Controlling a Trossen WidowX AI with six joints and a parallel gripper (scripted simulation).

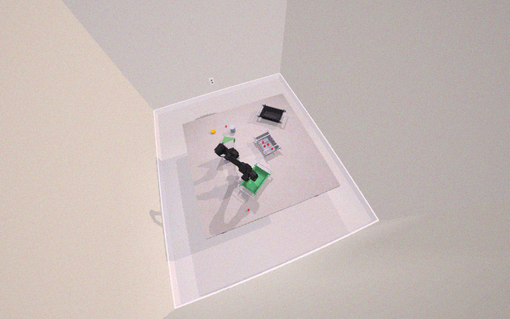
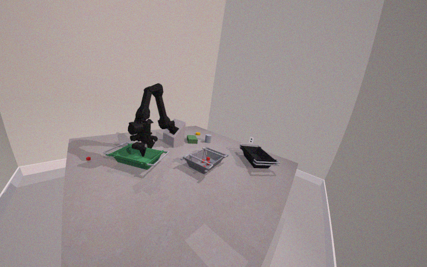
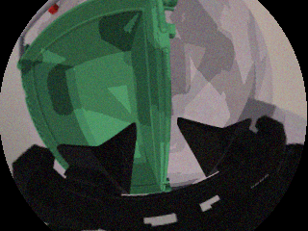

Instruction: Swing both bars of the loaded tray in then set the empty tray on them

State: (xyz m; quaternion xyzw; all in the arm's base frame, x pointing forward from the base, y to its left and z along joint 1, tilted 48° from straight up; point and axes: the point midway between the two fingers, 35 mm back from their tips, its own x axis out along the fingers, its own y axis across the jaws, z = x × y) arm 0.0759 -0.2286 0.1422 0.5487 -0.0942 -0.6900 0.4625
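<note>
Right now the green tray is 4 cm ahead of my gripper tip, 6 cm to the right of it and 3 cm above it. The rest, counted from my gripper tip: green block: 6 cm behind, 45 cm to the left, 1 cm above; then grey cylinder: 3 cm ahead, 57 cm to the left, 2 cm above; then red block: 11 cm behind, 29 cm to the right.
</note>
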